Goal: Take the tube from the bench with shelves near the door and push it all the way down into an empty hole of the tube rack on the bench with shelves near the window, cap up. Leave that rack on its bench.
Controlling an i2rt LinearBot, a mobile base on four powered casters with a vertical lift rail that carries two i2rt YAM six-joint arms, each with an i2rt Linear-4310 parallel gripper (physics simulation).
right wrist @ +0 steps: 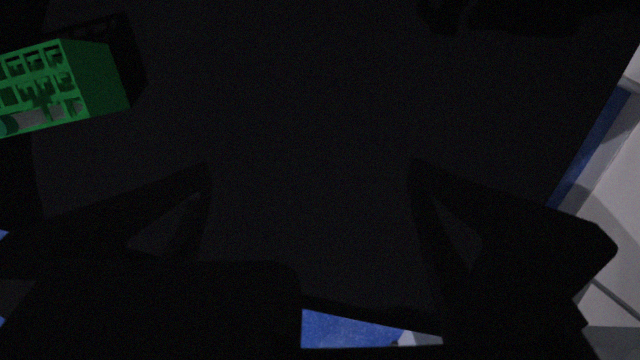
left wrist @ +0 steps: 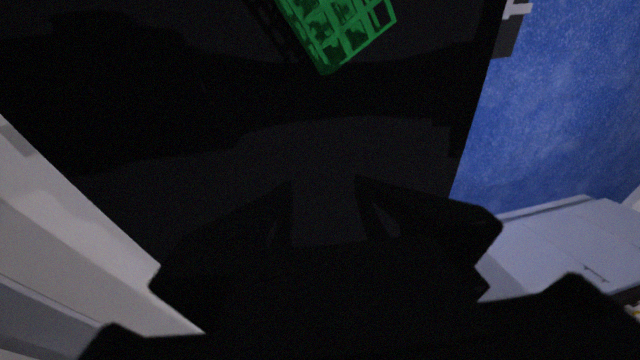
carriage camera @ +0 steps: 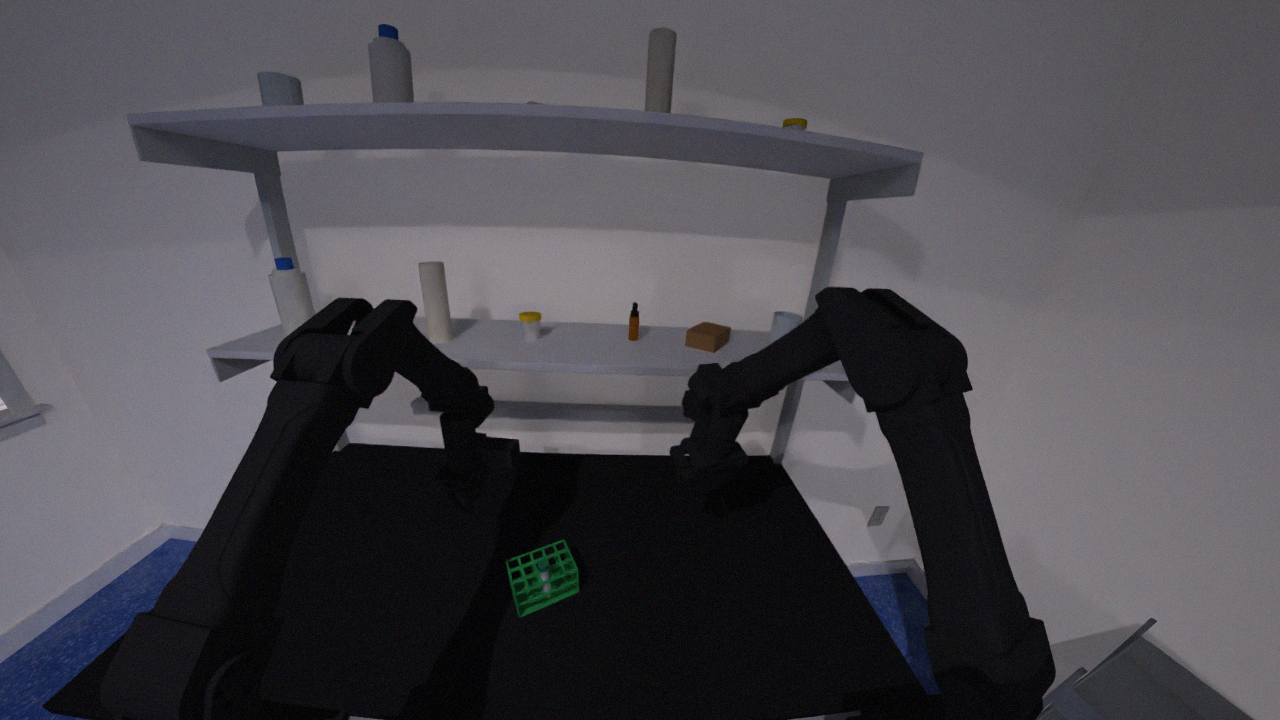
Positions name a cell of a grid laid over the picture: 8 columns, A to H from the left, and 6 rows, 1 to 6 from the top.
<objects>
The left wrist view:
left gripper: E4
white cabinet with dark counter: G5
</objects>
